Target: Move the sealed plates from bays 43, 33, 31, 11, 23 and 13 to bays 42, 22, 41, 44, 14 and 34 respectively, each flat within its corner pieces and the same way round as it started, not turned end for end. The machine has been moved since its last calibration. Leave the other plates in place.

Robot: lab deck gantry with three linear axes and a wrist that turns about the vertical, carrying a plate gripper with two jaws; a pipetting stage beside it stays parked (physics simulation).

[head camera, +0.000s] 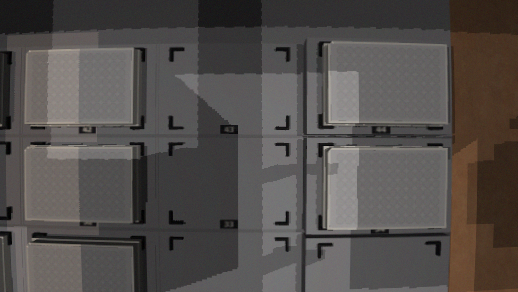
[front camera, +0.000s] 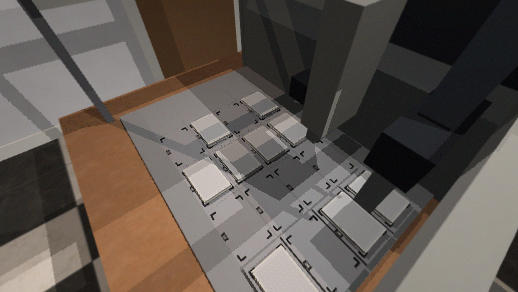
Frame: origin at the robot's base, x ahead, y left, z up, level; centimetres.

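Where they show: gripper, fingertip midpoint: (front camera: 375, 192); robot's base at its link origin: (front camera: 160, 140).
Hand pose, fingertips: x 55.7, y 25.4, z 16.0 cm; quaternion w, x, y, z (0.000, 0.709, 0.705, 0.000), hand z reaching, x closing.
Note:
Things, the pixels of their centre, and the offset from my fingertips. "spot": a spot on its surface instead.
- sealed plate at the middle of its body: (head camera: 385, 84) (front camera: 377, 195) dz -13.9, dx +0.2, dy +10.8 cm
- bay 14 plate at the middle of its body: (front camera: 286, 285) dz -13.9, dx -0.1, dy -21.3 cm
- bay 41 at a spot on its surface: (front camera: 259, 104) spot: dz -14.6, dx -48.4, dy +10.5 cm
- bay 42 at a spot on its surface: (head camera: 80, 86) (front camera: 290, 127) spot: dz -14.6, dx -32.3, dy +11.0 cm
- bay 22 at a spot on its surface: (head camera: 80, 265) (front camera: 242, 155) spot: dz -14.6, dx -32.6, dy -8.6 cm
- bay 21 at a spot on its surface: (front camera: 211, 129) spot: dz -14.6, dx -48.3, dy -10.3 cm
- bay 32 at a spot on its surface: (head camera: 80, 183) (front camera: 266, 142) spot: dz -14.6, dx -32.3, dy +0.5 cm
- bay 12 at a spot on its surface: (front camera: 207, 180) spot: dz -14.6, dx -31.8, dy -21.3 cm
In the head view, a sealed plate (head camera: 387, 82) lies flat within bay 44's corners and another plate (head camera: 387, 189) within bay 34's. The front view also shows the bay 44 plate (front camera: 393, 206), partly hidden, the bay 34 plate (front camera: 352, 223) and a bay 14 plate (front camera: 281, 270), cut by the edge. Plates lie in bay 41 (front camera: 259, 104), bay 42 (front camera: 286, 128) (head camera: 80, 86) and bay 22 (front camera: 238, 159) (head camera: 80, 265). Bays 43, 33, 31, 11, 23 and 13 hold no plate. My gripper (front camera: 375, 192) is dark, above the bay 44 area, with no plate seen held; its jaws are indistinct.
Other plates lie in bay 21 (front camera: 211, 129), bay 32 (front camera: 265, 143) (head camera: 80, 183) and bay 12 (front camera: 207, 180). A tall grey column (front camera: 340, 65) rises behind the deck near bay 43. A brown table edge (head camera: 485, 90) borders the deck on the right of the head view.

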